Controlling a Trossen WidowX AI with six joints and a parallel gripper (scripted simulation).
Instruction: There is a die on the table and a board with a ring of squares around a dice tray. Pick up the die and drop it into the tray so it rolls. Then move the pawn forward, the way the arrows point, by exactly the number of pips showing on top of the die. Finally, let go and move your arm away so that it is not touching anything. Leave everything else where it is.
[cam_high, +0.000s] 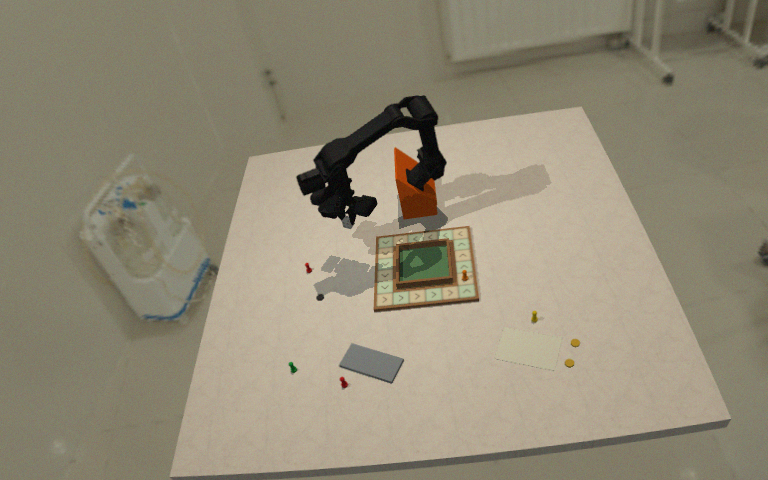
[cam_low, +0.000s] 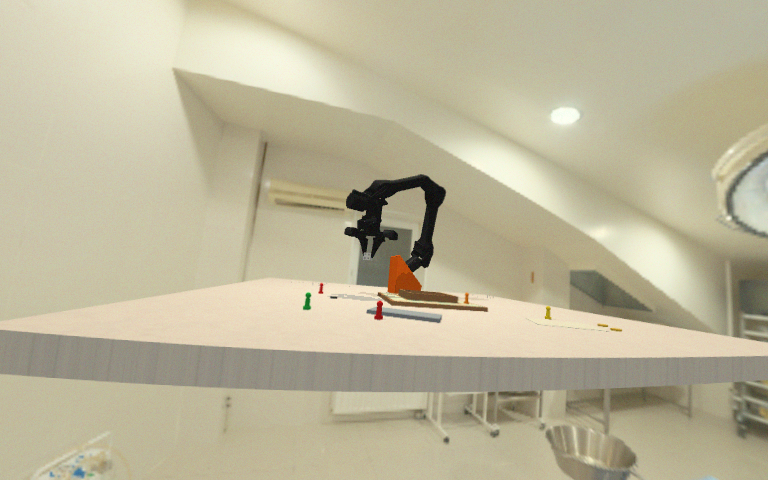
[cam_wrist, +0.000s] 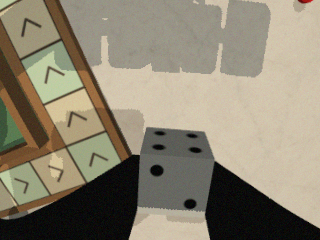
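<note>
My gripper tip is 170 mm short of the orange pawn, 300 mm to the right of it and 110 mm above it. Round my gripper tip: green dice tray 100 mm ahead, 190 mm to the left, 130 mm below; then black disc 150 mm ahead, 110 mm to the right, 130 mm below; then white die right at my gripper tip.
</note>
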